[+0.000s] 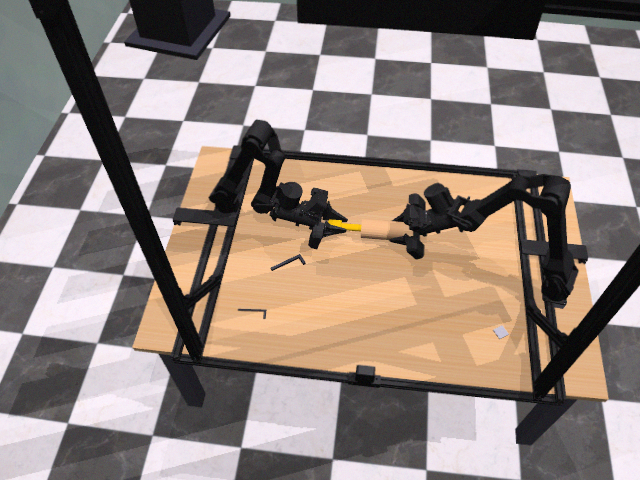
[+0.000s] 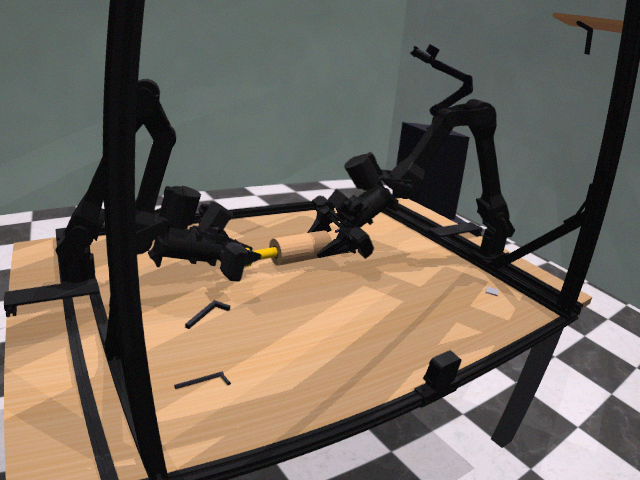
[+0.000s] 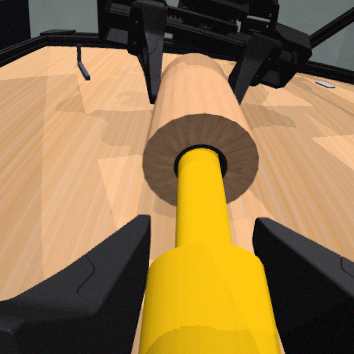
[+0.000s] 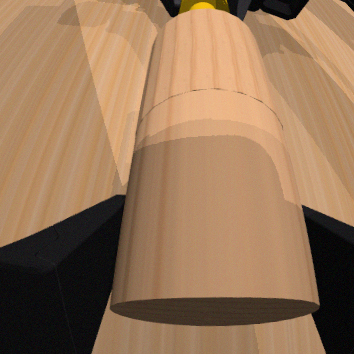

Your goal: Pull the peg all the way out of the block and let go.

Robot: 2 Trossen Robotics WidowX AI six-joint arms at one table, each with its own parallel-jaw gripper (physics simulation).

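Places are measured from the left arm's base along level axes (x ahead, y left, z up), in metres.
Where they show: left gripper, fingertip midpoint: (image 1: 347, 225) (image 2: 256, 253) (image 3: 202, 227); right gripper, fingertip midpoint: (image 1: 390, 231) (image 2: 310, 248) (image 4: 207, 211); left arm's base, link origin: (image 1: 227, 207) (image 2: 77, 278); right arm's base, link origin: (image 1: 554, 293) (image 2: 491, 252).
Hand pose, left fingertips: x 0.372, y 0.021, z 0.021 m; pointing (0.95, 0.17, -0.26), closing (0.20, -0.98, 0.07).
Note:
Things, the pixels of their centre, and the offset from my left fingertips. "spot": a spot on its surface instead. Level surfaces: height alone.
- yellow peg, body centre: (image 3: 201, 221) (image 4: 203, 30) (image 2: 259, 254) (image 1: 349, 227) 0.007 m ahead, 0.000 m left, 0.004 m down
- round wooden block, body centre: (image 4: 208, 145) (image 3: 195, 114) (image 2: 301, 247) (image 1: 382, 229) 0.102 m ahead, 0.016 m left, 0.001 m down
- table, surface height: 0.040 m down
- small pale square, surface spot: (image 2: 492, 291) (image 1: 499, 332) spot: 0.476 m ahead, 0.197 m right, 0.038 m down
The yellow peg (image 1: 351, 226) (image 2: 267, 253) (image 3: 203, 210) has a thick rear part and a thinner front part. The tip of the thin part sits in the black-rimmed hole in the end of the round wooden block (image 1: 375, 228) (image 2: 299, 246) (image 3: 197, 95) (image 4: 212, 200). How deep the tip reaches is hidden. My left gripper (image 1: 340, 223) (image 3: 202, 227) is shut on the peg's thick part. My right gripper (image 1: 398, 227) (image 4: 207, 211) is shut on the block, around its far end from the peg. Peg and block lie roughly in line, near the middle of the two arms.
Two dark L-shaped keys, one (image 1: 288, 262) (image 2: 206, 313) nearer the left gripper and one (image 1: 253, 310) (image 2: 204, 380) nearer the front edge, lie on the table (image 1: 361, 320). A small pale square (image 1: 500, 331) (image 2: 492, 291) lies at the right. A black frame (image 1: 289, 373) borders the table.

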